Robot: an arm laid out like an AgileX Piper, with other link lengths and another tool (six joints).
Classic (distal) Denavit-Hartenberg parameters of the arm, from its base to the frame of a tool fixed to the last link. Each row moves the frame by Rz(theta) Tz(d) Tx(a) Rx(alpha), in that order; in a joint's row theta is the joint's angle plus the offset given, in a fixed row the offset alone. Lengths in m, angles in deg.
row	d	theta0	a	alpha
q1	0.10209	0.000	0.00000	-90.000
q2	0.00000	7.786	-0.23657	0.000
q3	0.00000	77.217	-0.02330	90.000
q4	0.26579	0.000	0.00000	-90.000
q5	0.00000	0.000	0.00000	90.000
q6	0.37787	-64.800	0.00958	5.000
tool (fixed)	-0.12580	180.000	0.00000	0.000
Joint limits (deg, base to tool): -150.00..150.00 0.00..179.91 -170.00..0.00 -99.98..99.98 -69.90..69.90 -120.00..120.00
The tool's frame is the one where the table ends.
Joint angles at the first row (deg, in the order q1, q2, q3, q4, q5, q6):
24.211 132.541 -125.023 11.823 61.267 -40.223
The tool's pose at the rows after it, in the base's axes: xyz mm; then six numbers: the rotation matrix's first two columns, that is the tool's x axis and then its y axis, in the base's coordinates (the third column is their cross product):
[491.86 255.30 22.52 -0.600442 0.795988 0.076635 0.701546 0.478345 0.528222]
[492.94 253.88 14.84 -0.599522 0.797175 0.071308 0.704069 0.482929 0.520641]
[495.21 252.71 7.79 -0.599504 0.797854 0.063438 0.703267 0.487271 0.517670]
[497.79 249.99 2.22 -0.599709 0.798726 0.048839 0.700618 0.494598 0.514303]
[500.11 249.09 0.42 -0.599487 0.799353 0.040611 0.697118 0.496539 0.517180]
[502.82 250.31 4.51 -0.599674 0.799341 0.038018 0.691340 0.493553 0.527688]
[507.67 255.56 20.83 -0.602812 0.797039 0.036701 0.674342 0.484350 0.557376]
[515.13 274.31 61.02 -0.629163 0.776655 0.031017 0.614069 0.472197 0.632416]
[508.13 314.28 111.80 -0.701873 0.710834 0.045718 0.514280 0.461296 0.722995]
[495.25 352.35 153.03 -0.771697 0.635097 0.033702 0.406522 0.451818 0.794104]
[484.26 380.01 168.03 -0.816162 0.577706 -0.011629 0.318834 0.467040 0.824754]
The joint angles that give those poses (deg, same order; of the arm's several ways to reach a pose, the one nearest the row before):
24.211 134.080 -125.023 11.057 60.711 -40.223
24.212 134.923 -125.021 10.647 60.302 -40.222
24.211 135.756 -125.024 10.206 59.588 -40.311
24.211 136.390 -125.024 9.338 59.008 -40.310
24.211 136.654 -125.023 8.924 58.458 -40.310
24.211 136.655 -125.632 8.935 58.346 -40.311
24.340 136.126 -127.406 9.304 58.661 -40.310
25.191 134.797 -131.312 10.739 58.774 -41.350
27.234 133.074 -135.490 15.630 58.774 -45.051
29.735 131.942 -138.616 19.571 57.863 -48.942
32.486 131.713 -139.390 20.158 55.876 -51.865

